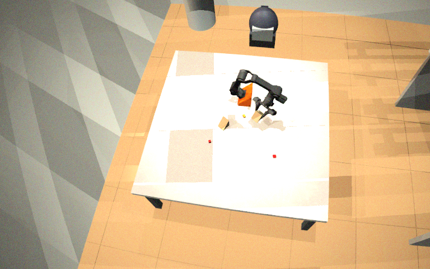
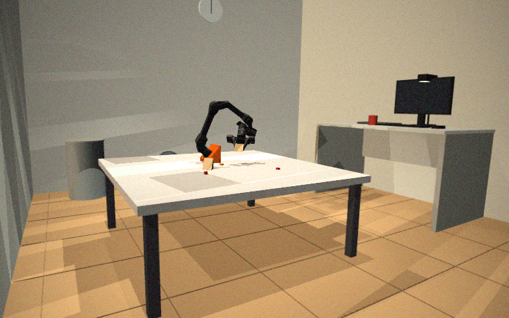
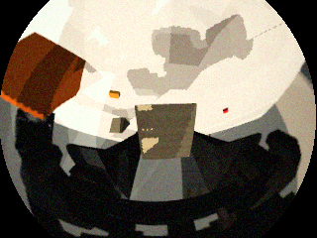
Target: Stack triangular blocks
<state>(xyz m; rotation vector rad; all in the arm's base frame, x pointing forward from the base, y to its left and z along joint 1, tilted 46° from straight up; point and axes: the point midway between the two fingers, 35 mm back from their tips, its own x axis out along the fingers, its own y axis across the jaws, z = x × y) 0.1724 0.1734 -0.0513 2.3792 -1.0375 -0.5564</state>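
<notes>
The small yellow cube lies 5 cm behind my gripper tip, 11 cm to the right of it and 10 cm below it. Round my gripper tip: tan triangular block: 1 cm above.
</notes>
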